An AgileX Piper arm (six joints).
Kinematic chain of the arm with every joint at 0, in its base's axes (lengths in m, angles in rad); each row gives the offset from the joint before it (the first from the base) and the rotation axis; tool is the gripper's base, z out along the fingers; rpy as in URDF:
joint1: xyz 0 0 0.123 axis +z
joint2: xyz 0 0 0 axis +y
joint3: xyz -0.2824 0 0.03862 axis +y
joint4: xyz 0.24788 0 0.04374 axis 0.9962 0 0.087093
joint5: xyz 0 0 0 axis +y
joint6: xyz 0.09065 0 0.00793 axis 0.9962 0 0.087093
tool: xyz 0 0 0 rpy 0 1.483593 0
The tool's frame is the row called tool.
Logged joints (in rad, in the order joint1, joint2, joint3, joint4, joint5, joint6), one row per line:
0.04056, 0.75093, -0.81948, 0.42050, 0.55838, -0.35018
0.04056, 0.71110, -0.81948, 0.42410, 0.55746, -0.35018
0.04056, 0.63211, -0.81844, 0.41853, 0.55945, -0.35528
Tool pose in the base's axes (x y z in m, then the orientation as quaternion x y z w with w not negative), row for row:
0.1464, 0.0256, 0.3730, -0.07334, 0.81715, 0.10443, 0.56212
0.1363, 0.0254, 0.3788, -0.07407, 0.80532, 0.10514, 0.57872
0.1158, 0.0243, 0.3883, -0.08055, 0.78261, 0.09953, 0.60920
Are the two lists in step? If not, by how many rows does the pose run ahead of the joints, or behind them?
They are in step.
